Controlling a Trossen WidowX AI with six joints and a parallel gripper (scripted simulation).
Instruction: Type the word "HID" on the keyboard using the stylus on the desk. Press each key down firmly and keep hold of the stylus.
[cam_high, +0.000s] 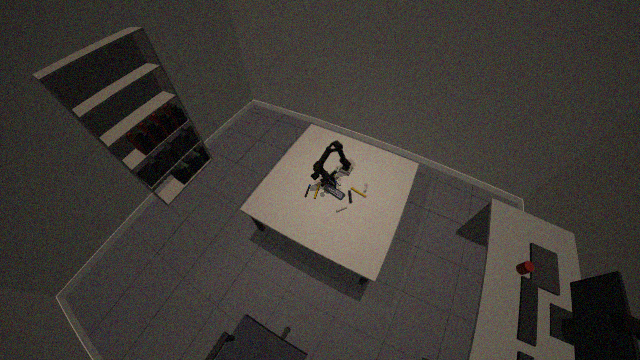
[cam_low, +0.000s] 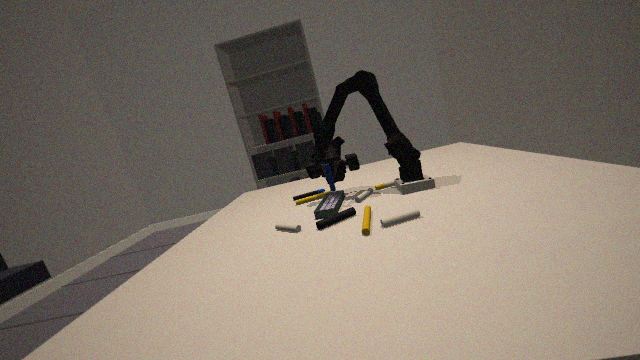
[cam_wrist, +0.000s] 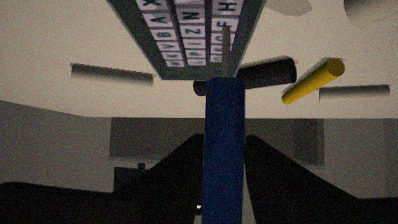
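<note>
The black cylinder is 150 mm to the left of my gripper tip, 70 mm below it and 20 mm behind it. The rest, counted from my gripper tip: blue stylus: 10 mm below.
</note>
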